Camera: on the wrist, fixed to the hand. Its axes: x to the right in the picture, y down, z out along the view.
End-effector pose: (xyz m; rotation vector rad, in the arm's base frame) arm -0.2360 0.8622 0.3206 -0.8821 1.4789 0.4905
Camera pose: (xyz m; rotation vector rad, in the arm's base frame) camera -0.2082 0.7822 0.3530 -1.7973 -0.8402 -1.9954
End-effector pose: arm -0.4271 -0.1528 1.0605 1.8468 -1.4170 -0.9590
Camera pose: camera -0.3494 -0.1220 1.0253 -1.5475 -1.8366 0.5112
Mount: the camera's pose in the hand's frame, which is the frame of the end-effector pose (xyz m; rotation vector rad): -0.0110 -0.0769 -0.0468 0.1774 0.3580 -3.1063
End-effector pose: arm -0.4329 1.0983 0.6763 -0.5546 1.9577 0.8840
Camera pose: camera -0.4012 1.0134 0.6741 -2.1475 -0.3946 -1.3694
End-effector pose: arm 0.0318 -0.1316 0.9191 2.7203 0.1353 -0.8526
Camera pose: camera 0.0349 -0.0443 0.9434 0.0001 -2.4216 0.0994
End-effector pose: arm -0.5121 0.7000 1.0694 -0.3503 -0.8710 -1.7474
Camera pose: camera -0.5700 0.6848 1.0012 -1.0763 0.2867 1.2184
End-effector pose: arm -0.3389 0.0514 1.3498 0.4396 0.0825 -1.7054
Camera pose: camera -0.4004 0.0902 1.2956 -0.1888 -0.4835 1.3416
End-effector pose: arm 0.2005 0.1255 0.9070 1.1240 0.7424 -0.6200
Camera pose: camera 0.1253 0.1462 0.8607 0.6723 -1.5006 1.8014
